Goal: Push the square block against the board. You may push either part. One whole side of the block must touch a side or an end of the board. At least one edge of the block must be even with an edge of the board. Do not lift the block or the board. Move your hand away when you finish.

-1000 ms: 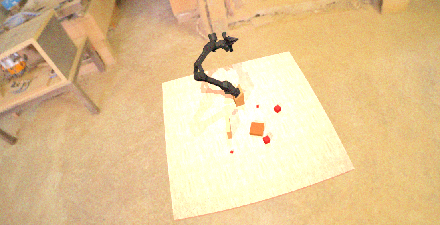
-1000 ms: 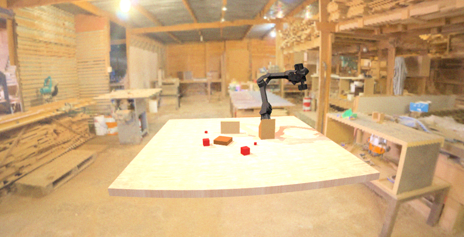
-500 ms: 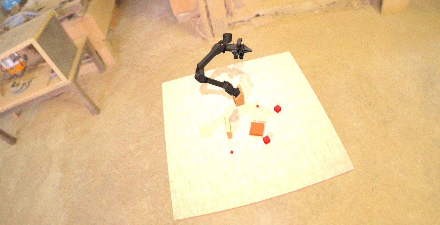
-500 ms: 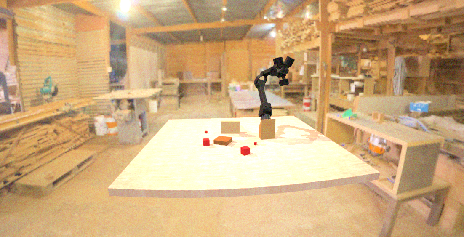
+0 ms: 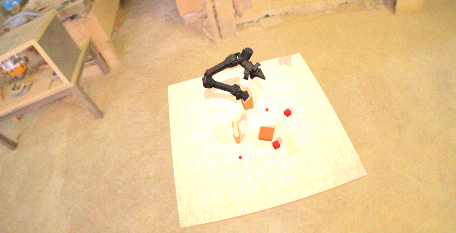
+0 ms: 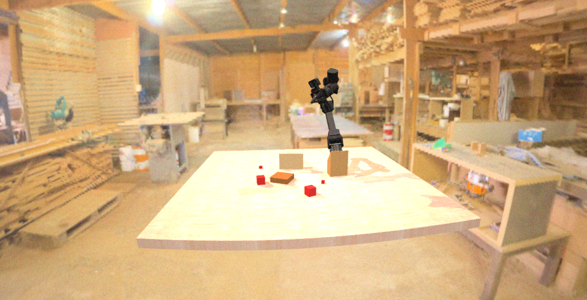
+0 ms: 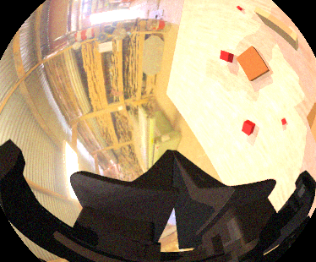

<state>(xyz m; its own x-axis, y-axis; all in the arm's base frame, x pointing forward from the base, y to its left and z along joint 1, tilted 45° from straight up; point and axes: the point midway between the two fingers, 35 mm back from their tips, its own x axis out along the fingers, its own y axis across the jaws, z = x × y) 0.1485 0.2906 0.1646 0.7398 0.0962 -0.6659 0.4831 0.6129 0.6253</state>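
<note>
Now: gripper tip 7 cm short of the flat board, 26 cm to the left of it and 37 cm above it. The rest, counted from my gripper tip: orange-brown square block: 15 cm ahead, 6 cm to the right, 40 cm below.
</note>
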